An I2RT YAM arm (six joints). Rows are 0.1 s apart.
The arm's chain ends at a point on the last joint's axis. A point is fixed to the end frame.
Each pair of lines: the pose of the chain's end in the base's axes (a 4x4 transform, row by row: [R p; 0 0 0 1], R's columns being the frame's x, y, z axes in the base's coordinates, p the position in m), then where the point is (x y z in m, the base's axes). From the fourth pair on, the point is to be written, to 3 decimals.
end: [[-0.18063 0.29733 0.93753 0.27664], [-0.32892 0.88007 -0.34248 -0.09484], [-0.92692 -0.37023 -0.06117 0.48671], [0 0 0 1]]
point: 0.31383 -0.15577 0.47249
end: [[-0.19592 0.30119 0.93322 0.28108], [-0.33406 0.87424 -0.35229 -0.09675], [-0.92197 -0.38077 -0.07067 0.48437], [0 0 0 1]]
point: 0.31747 -0.15815 0.47014
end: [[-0.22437 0.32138 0.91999 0.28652], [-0.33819 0.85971 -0.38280 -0.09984], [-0.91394 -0.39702 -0.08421 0.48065], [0 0 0 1]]
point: 0.32066 -0.16254 0.46647
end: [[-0.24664 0.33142 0.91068 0.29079], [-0.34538 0.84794 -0.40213 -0.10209], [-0.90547 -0.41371 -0.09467 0.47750], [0 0 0 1]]
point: 0.323 -0.166 0.464
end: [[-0.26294 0.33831 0.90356 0.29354], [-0.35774 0.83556 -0.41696 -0.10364], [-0.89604 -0.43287 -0.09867 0.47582], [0 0 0 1]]
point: 0.325 -0.168 0.463
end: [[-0.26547 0.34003 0.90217 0.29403], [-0.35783 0.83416 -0.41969 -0.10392], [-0.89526 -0.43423 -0.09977 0.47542], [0 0 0 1]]
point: 0.325 -0.168 0.462
